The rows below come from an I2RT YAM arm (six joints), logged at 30 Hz.
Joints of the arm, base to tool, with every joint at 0 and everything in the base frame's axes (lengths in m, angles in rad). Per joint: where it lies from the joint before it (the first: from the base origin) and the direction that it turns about. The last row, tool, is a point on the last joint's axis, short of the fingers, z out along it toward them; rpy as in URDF.
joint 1: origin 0.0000 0.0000 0.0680 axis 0 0 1
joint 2: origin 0.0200 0.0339 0.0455 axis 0 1 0
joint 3: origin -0.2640 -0.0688 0.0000 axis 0 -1 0
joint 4: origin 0.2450 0.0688 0.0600 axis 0 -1 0
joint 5: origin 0.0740 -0.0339 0.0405 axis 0 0 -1
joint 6: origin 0.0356 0.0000 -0.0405 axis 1 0 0
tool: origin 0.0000 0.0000 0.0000 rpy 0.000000 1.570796 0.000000
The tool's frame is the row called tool.
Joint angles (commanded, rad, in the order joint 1, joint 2, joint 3, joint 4, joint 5, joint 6), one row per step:
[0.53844 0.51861 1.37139 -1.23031 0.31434 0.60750]
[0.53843 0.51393 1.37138 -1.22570 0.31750 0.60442]
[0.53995 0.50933 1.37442 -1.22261 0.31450 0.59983]
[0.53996 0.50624 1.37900 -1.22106 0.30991 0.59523]
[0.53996 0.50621 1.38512 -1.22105 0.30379 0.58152]
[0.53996 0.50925 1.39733 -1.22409 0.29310 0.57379]
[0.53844 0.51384 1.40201 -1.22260 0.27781 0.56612]
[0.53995 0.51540 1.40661 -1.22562 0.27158 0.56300]
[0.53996 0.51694 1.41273 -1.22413 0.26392 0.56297]
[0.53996 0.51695 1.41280 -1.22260 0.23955 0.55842]
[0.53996 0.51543 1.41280 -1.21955 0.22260 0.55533]
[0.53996 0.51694 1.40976 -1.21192 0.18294 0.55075]
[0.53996 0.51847 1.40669 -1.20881 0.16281 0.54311]
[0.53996 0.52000 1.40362 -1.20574 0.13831 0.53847]
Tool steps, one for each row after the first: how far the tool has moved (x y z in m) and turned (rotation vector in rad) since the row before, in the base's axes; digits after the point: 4 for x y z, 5 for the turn. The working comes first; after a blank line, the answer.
Tool pose at each row, in the base's axes (x y z in m, rotation vector in rad; the steps are taken from these numbers as rounded here):
[0.0116 -0.0059 0.4286 0.27639 1.93668 0.45719]
[0.0105 -0.0066 0.4290 0.27627 1.92720 0.45740]
[0.0089 -0.0075 0.4299 0.26947 1.91878 0.46397]
[0.0073 -0.0083 0.4309 0.26293 1.91188 0.47007]
[0.0063 -0.0087 0.4322 0.24631 1.90867 0.46973]
[0.0049 -0.0091 0.4345 0.23245 1.90643 0.47742]
[0.0053 -0.0082 0.4357 0.21656 1.90933 0.48584]
[0.0048 -0.0082 0.4364 0.20800 1.91144 0.49038]
[0.0042 -0.0083 0.4378 0.20343 1.90786 0.50036]
[0.0040 -0.0075 0.4379 0.18288 1.91306 0.52003]
[0.0035 -0.0071 0.4381 0.16885 1.91318 0.53546]
[0.0041 -0.0051 0.4382 0.13771 1.92014 0.56953]
[0.0049 -0.0038 0.4379 0.11645 1.92613 0.58186]
[0.0056 -0.0024 0.4375 0.09502 1.93300 0.60018]

[-0.0011 -0.0007 0.0004 0.00093 -0.00913 -0.00189]
[-0.0016 -0.0009 0.0009 0.00219 -0.00953 0.00588]
[-0.0016 -0.0008 0.0010 0.00185 -0.00800 0.00583]
[-0.0010 -0.0004 0.0013 -0.00774 -0.00698 0.01018]
[-0.0014 -0.0004 0.0023 -0.00094 -0.00507 0.01254]
[0.0004 0.0009 0.0012 -0.00195 -0.00049 0.01534]
[-0.0005 0.0000 0.0007 -0.00110 0.00030 0.00838]
[-0.0006 -0.0001 0.0014 0.00523 -0.00393 0.00726]
[-0.0002 0.0008 0.0001 0.00339 0.00149 0.02449]
[-0.0005 0.0004 0.0002 0.00417 -0.00199 0.01703]
[0.0006 0.0020 0.0001 0.00818 0.00238 0.03905]
[0.0008 0.0013 -0.0003 -0.00214 0.00199 0.02147]
[0.0007 0.0014 -0.0004 0.00176 0.00365 0.02470]

